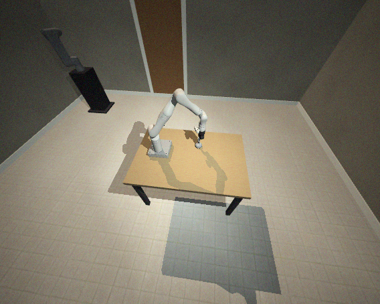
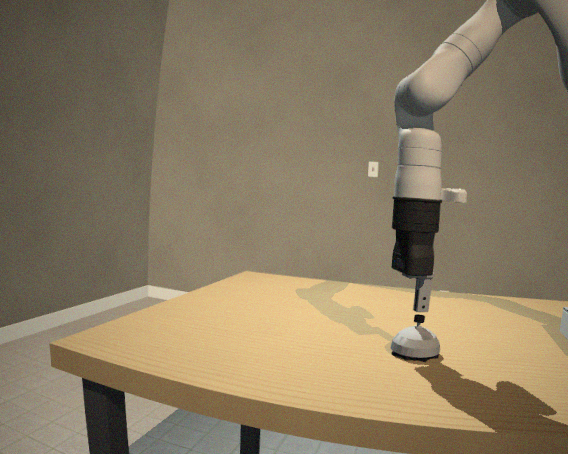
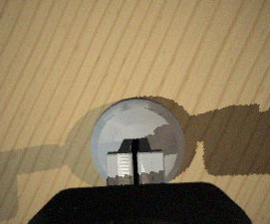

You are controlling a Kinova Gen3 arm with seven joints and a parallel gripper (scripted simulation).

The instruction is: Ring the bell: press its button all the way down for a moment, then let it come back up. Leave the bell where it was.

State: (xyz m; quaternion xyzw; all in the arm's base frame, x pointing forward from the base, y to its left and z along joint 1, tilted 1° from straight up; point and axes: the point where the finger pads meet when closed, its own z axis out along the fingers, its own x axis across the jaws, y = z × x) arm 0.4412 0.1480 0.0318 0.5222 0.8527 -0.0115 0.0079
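Right now the black button is 40 mm below my hand. From my hand the other things lie so: grey dome bell (50 mm below).
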